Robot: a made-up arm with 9 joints. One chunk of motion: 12 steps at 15 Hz.
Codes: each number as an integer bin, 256 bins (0 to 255) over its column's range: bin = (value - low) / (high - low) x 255, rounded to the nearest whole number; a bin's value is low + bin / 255 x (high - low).
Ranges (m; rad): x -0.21..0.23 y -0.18..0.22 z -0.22..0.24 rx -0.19..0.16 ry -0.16..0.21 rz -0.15..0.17
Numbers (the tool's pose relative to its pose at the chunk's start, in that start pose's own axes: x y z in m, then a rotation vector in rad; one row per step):
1: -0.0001 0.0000 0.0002 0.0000 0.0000 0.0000
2: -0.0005 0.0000 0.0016 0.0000 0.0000 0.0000
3: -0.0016 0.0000 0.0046 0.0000 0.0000 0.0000
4: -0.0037 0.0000 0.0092 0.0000 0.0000 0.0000
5: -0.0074 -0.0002 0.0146 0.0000 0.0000 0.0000
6: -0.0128 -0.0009 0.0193 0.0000 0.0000 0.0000
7: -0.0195 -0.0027 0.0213 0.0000 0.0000 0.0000
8: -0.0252 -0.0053 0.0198 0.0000 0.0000 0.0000
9: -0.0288 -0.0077 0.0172 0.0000 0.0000 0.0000
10: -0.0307 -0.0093 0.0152 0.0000 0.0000 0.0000
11: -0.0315 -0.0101 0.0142 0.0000 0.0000 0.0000
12: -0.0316 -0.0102 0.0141 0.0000 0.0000 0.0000
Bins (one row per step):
1: 122 115 122 138 110 120
2: 121 115 123 138 110 120
3: 121 115 125 138 110 120
4: 120 115 127 138 110 120
5: 117 115 130 138 110 120
6: 114 114 133 138 110 120
7: 110 113 134 138 110 120
8: 107 111 133 138 110 120
9: 105 110 131 138 110 120
10: 104 109 130 138 110 120
11: 103 108 130 138 110 120
12: 103 108 130 138 110 120

